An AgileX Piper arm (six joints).
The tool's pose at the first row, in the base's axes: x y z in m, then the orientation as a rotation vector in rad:
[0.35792, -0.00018, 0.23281, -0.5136, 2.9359, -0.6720]
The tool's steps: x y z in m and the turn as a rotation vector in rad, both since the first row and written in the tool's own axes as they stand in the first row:
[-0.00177, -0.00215, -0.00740, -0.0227, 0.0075, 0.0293]
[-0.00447, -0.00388, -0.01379, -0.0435, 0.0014, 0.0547]
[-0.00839, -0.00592, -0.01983, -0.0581, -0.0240, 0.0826]
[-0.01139, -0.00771, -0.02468, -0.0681, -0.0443, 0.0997]
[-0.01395, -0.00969, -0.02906, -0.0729, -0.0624, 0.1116]
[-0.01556, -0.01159, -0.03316, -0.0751, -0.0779, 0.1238]
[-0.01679, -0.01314, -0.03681, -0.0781, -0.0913, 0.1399]
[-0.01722, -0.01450, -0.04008, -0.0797, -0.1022, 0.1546]
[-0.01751, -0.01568, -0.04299, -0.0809, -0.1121, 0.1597]
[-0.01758, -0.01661, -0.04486, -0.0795, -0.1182, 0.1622]
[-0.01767, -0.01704, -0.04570, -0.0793, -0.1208, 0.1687]
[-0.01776, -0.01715, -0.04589, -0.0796, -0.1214, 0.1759]
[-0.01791, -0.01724, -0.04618, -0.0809, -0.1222, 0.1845]
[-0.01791, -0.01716, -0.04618, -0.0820, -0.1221, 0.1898]
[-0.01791, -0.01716, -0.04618, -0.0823, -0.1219, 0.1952]
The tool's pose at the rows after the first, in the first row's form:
[0.35908, 0.00162, 0.24042, -0.4701, 2.9552, -0.6395]
[0.36114, 0.00368, 0.24695, -0.4350, 2.9599, -0.6039]
[0.36450, 0.00575, 0.25331, -0.3998, 2.9430, -0.5688]
[0.36710, 0.00723, 0.25848, -0.3795, 2.9282, -0.5440]
[0.36942, 0.00821, 0.26331, -0.3663, 2.9132, -0.5283]
[0.37087, 0.00883, 0.26784, -0.3519, 2.8994, -0.5175]
[0.37192, 0.00942, 0.27181, -0.3316, 2.8876, -0.5059]
[0.37223, 0.00975, 0.27535, -0.3128, 2.8775, -0.4976]
[0.37240, 0.01003, 0.27849, -0.3077, 2.8685, -0.4913]
[0.37246, 0.01003, 0.28058, -0.3053, 2.8621, -0.4906]
[0.37254, 0.01004, 0.28152, -0.2965, 2.8593, -0.4890]
[0.37263, 0.01005, 0.28174, -0.2863, 2.8585, -0.4875]
[0.37275, 0.01015, 0.28204, -0.2742, 2.8578, -0.4844]
[0.37273, 0.01021, 0.28201, -0.2666, 2.8580, -0.4822]
[0.37273, 0.01021, 0.28201, -0.2588, 2.8579, -0.4813]

